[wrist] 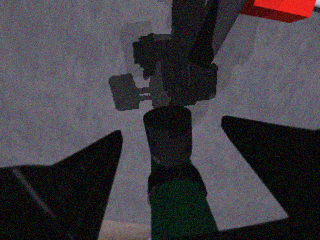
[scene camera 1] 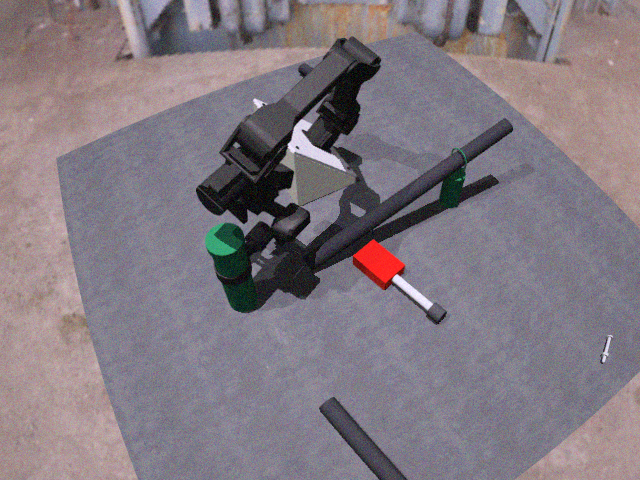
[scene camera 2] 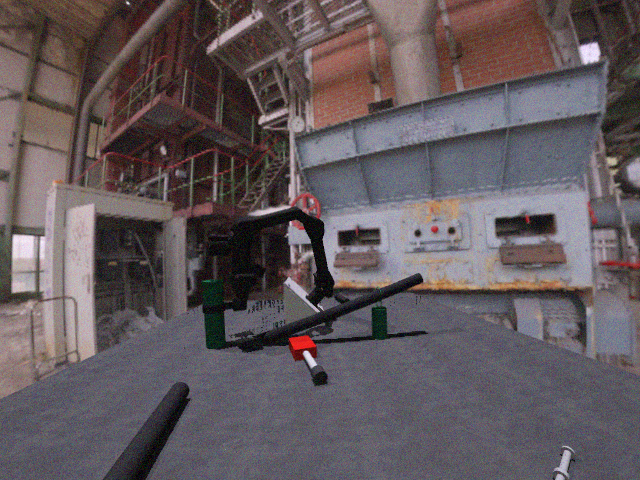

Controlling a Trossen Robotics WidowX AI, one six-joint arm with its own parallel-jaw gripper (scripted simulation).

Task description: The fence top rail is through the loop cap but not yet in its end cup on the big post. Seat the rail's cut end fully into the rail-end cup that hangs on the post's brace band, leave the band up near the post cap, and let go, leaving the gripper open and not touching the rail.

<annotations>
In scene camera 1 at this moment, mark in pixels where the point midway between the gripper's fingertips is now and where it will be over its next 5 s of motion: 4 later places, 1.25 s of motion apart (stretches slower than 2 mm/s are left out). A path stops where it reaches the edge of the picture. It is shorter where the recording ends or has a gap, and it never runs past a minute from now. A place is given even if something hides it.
My gripper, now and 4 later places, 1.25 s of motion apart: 263, 233; 266, 243; 273, 249; 279, 256; 299, 232
</annotations>
